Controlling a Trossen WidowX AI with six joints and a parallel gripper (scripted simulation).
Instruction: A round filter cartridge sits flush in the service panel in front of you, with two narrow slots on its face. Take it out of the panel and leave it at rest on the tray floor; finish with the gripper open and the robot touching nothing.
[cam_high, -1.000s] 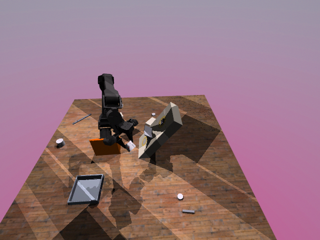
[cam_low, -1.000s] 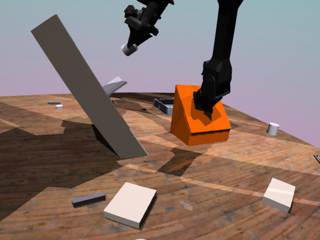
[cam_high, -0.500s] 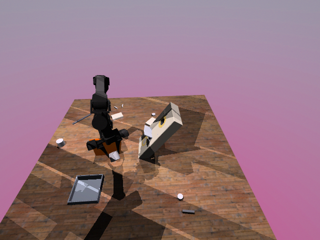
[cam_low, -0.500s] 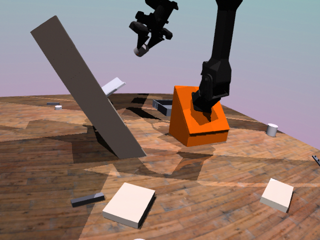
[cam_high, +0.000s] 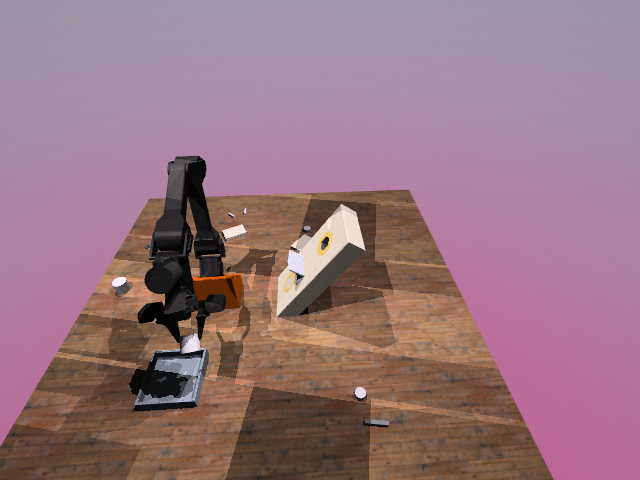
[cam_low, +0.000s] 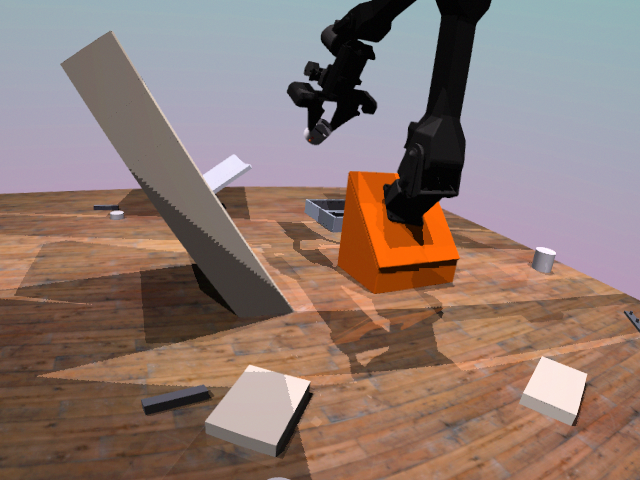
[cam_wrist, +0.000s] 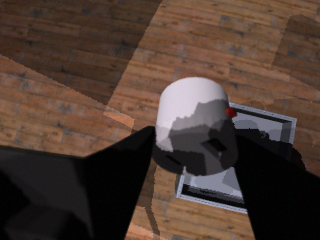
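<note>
Now: gripper tip 90 mm past the grey tray, 10 mm to the left of it and 190 mm above it. Also, from my gripper tip: beige service panel (280 mm ahead, 330 mm to the left, 50 mm below); then grey bracket (220 mm ahead, 320 mm to the left, 60 mm below); then round filter cartridge (right at my gripper tip).
</note>
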